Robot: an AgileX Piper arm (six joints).
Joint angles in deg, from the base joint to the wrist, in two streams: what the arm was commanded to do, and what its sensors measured. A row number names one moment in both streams.
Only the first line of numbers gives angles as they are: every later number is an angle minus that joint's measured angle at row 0.
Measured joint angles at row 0:
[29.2, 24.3, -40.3, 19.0, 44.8, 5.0]
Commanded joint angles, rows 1 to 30:
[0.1, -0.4, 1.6, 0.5, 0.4, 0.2]
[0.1, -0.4, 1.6, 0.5, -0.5, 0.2]
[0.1, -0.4, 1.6, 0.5, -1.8, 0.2]
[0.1, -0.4, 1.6, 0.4, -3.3, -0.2]
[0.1, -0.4, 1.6, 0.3, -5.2, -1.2]
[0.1, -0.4, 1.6, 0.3, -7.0, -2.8]
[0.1, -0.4, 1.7, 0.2, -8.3, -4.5]
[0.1, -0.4, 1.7, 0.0, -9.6, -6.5]
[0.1, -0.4, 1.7, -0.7, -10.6, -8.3]
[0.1, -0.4, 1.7, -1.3, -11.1, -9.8]
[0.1, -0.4, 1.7, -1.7, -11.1, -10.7]
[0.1, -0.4, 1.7, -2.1, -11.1, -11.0]
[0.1, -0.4, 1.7, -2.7, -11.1, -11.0]
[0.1, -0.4, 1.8, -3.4, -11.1, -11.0]
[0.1, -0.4, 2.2, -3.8, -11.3, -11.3]
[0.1, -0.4, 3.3, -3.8, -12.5, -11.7]
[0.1, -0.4, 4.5, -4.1, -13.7, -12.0]
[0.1, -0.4, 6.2, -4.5, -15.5, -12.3]
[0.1, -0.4, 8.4, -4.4, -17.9, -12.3]
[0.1, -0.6, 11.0, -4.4, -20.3, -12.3]
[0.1, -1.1, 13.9, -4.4, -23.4, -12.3]
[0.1, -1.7, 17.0, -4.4, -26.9, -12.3]
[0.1, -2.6, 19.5, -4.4, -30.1, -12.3]
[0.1, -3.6, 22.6, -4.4, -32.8, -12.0]
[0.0, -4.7, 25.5, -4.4, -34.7, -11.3]
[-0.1, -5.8, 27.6, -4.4, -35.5, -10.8]
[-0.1, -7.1, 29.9, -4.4, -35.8, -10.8]
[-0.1, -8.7, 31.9, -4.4, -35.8, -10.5]
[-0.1, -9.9, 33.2, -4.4, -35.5, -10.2]
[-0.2, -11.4, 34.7, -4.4, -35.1, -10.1]
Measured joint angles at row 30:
[0.0, -6.4, 28.7, -4.1, -33.1, -11.0]
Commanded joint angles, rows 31 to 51:
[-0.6, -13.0, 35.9, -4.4, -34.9, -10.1]
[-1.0, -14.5, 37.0, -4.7, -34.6, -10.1]
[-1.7, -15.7, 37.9, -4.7, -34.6, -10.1]
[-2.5, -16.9, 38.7, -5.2, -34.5, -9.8]
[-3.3, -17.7, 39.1, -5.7, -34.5, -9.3]
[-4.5, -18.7, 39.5, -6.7, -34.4, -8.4]
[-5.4, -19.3, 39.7, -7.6, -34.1, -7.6]
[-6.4, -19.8, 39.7, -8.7, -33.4, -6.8]
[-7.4, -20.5, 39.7, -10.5, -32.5, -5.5]
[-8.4, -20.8, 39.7, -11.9, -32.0, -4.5]
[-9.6, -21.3, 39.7, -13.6, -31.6, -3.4]
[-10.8, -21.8, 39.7, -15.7, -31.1, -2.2]
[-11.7, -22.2, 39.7, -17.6, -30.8, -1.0]
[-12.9, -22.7, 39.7, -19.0, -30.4, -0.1]
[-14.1, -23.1, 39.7, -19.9, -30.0, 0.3]
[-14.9, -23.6, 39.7, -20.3, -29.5, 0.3]
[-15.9, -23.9, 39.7, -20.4, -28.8, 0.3]
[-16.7, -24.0, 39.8, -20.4, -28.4, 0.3]
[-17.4, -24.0, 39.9, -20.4, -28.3, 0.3]
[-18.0, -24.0, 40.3, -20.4, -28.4, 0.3]
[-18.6, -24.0, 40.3, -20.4, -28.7, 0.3]
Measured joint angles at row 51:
[-16.1, -23.5, 39.6, -19.3, -28.9, -0.2]
